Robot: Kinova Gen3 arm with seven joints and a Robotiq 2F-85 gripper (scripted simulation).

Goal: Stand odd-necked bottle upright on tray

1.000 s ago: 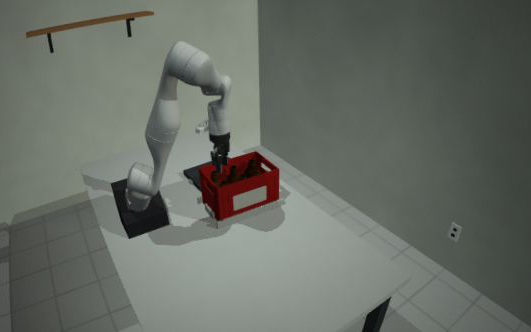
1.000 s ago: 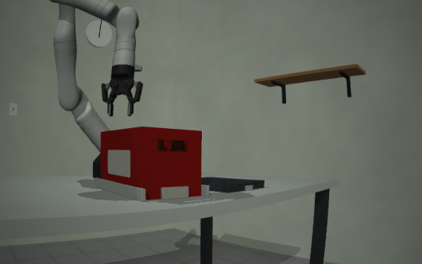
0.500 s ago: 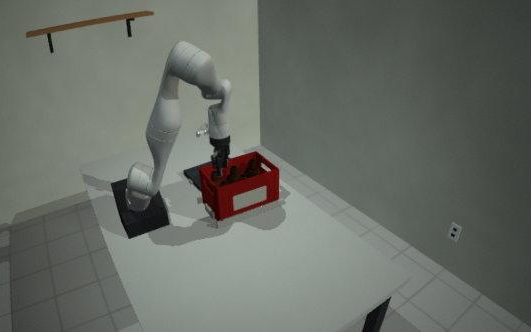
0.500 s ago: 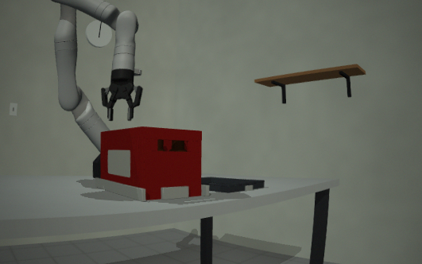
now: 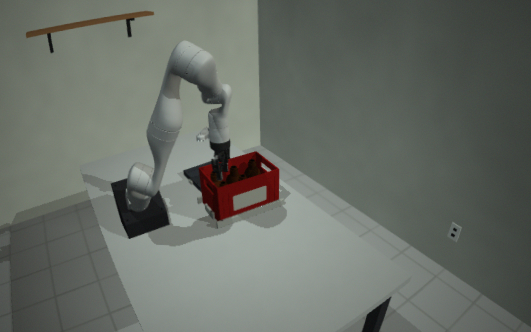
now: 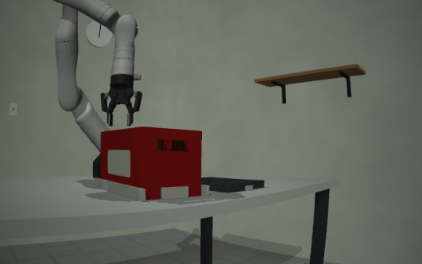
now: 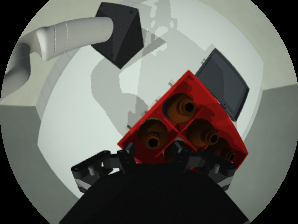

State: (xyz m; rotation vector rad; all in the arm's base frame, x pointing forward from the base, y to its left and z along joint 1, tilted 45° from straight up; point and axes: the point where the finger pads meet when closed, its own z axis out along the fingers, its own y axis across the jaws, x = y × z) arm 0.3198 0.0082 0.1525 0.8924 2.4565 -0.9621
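My gripper is now 120 mm above the red crate, 90 mm short of it and 50 mm to the right of it. Round my hand: dark tray 330 mm to the left, 200 mm below, 80 mm ahead.
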